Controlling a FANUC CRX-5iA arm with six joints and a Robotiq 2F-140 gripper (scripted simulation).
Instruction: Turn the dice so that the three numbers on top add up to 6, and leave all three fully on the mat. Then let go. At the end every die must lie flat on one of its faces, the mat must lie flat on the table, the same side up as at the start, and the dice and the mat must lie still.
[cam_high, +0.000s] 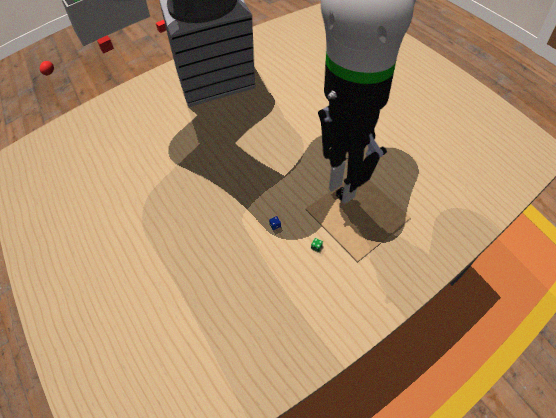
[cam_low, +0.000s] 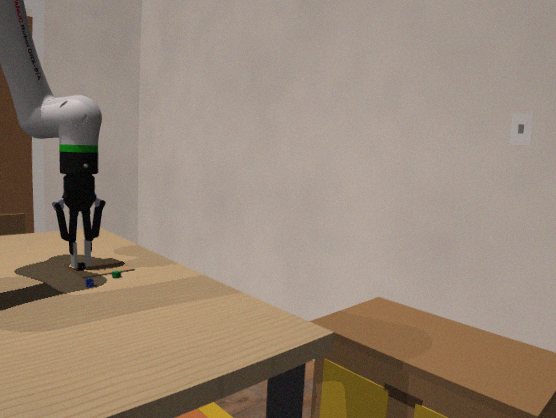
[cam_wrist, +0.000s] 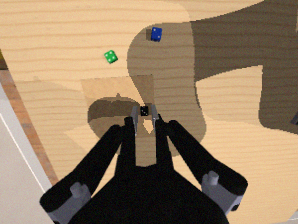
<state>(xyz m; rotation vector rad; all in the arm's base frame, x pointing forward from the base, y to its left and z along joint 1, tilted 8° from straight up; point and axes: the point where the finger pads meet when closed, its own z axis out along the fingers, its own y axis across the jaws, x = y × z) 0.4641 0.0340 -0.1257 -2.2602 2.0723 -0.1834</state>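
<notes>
Right now my hand is 30 mm above the black die. Round my hand: green die: 100 mm to the right, 60 mm ahead, 40 mm below; then blue die: 140 mm to the right, 40 mm below, 20 mm behind; then tan mat: 50 mm ahead, 40 mm below.
</notes>
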